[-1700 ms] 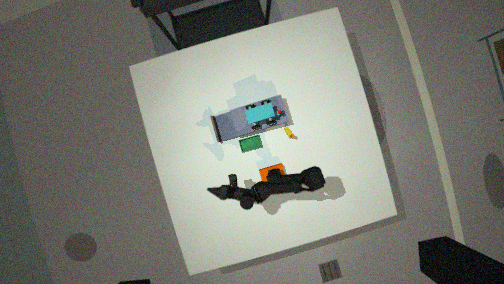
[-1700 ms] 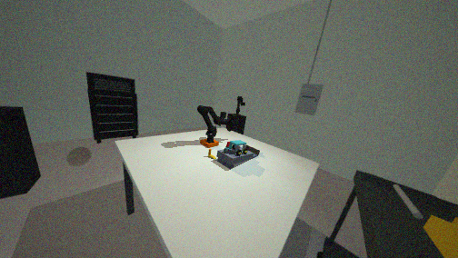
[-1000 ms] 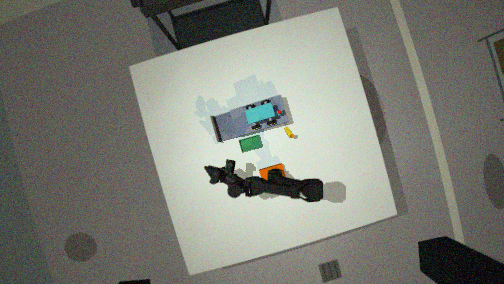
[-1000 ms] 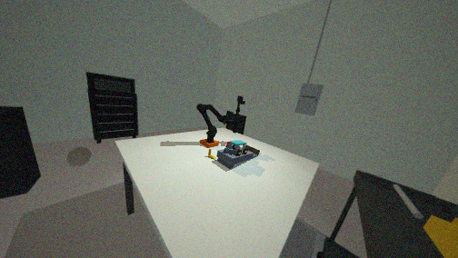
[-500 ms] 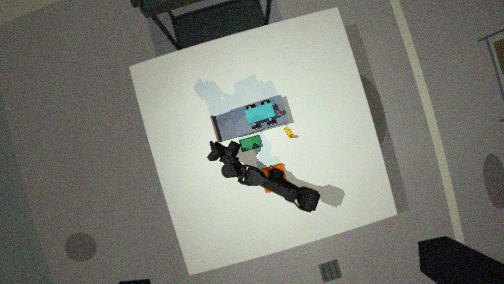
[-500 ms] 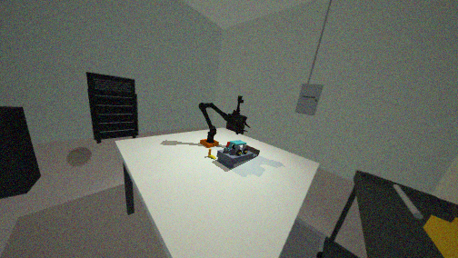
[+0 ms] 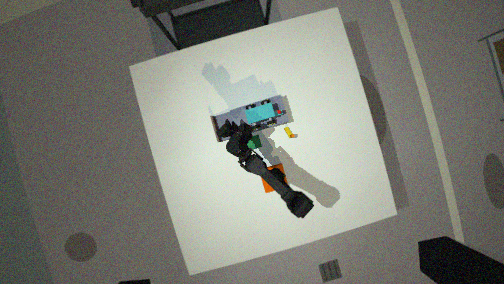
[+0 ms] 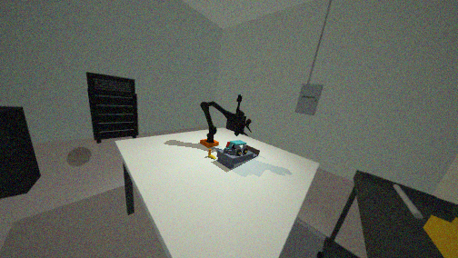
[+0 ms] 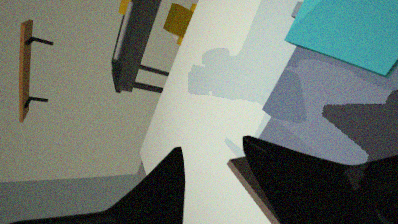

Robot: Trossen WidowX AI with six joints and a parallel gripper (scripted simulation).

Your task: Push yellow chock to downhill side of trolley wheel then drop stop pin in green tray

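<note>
My gripper tip is now 25 cm to the left of the red-headed stop pin, 7 cm above it and 2 cm short of it. The rest, counted from my gripper tip: grey ramp (15 cm to the right, 15 cm below, 2 cm ahead); then brown ramp lip (17 cm below, 10 cm to the left, 1 cm behind); then teal trolley (16 cm to the right, 9 cm below, 2 cm ahead).
</note>
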